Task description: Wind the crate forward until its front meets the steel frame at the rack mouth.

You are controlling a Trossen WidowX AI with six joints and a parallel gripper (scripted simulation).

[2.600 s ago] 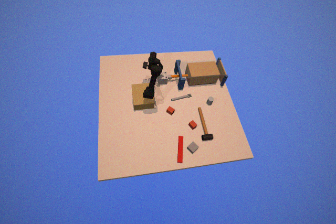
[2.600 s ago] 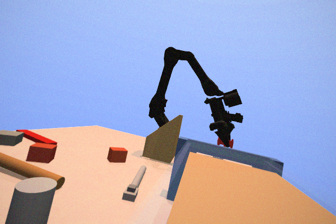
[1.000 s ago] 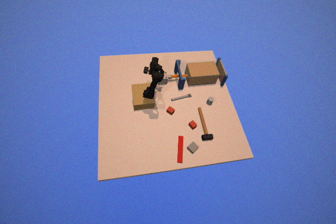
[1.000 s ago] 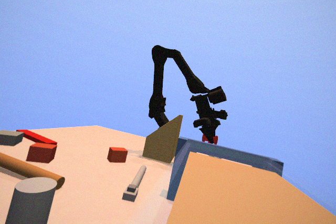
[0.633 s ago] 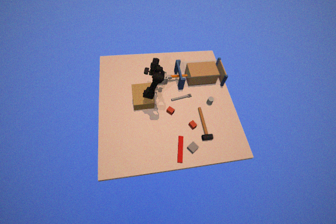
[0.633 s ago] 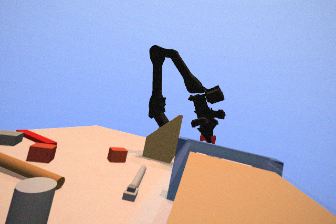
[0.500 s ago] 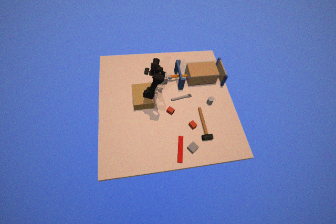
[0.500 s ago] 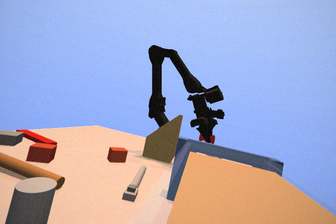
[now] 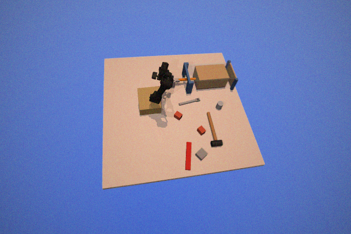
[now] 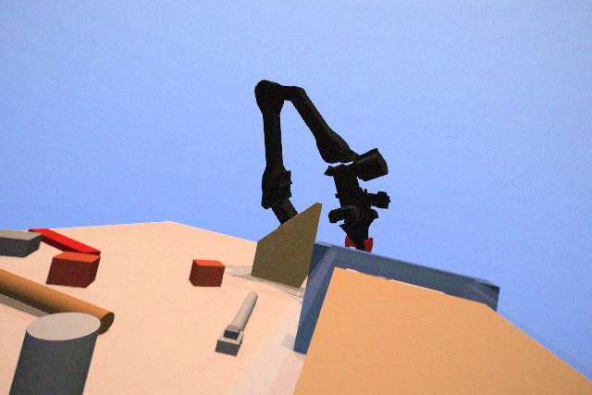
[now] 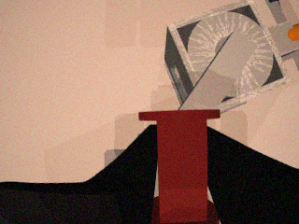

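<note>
Now: gripper tip 30 mm short of the winch handle, 10 mm to the right of it and 30 mm above it. The rest, counted from my gripper tip: grey winch: 60 mm ahead, 30 mm to the left, 100 mm below; blue steel frame: 240 mm ahead, 50 mm to the left, 30 mm below; red knob: 10 mm behind, 20 mm to the right.
</note>
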